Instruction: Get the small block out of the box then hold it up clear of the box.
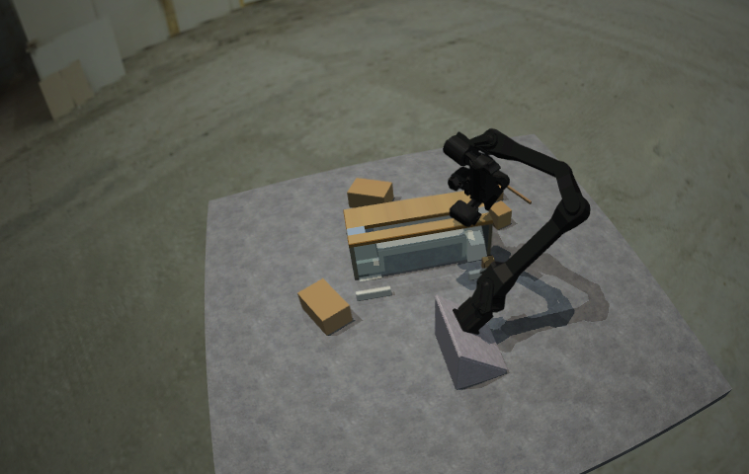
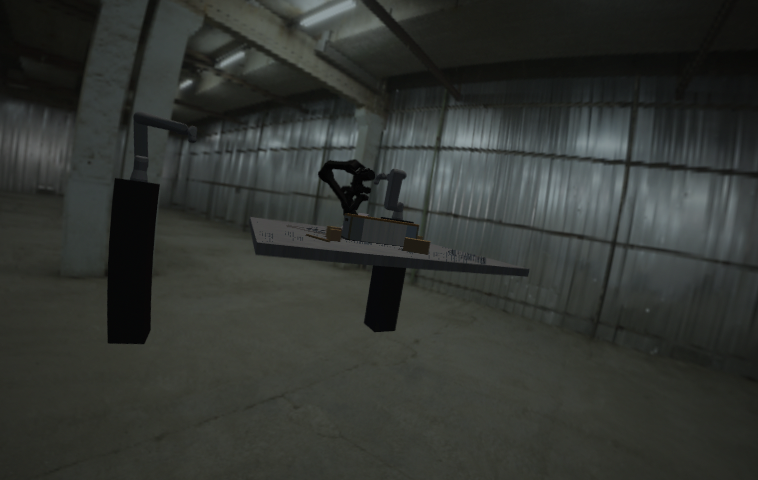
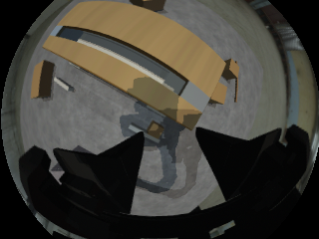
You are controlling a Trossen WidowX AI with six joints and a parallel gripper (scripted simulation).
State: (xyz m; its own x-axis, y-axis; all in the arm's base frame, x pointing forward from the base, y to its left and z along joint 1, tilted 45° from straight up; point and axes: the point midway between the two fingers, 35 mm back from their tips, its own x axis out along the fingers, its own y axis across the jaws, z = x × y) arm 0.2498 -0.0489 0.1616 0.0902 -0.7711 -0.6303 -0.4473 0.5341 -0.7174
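The small tan block lies 4 cm behind my gripper tip, 2 cm to the right of it and 14 cm below it. The rest, counted from my gripper tip: box: 7 cm ahead, 14 cm to the left, 10 cm below; then thin wooden stick: 25 cm ahead, 26 cm to the right, 16 cm below.
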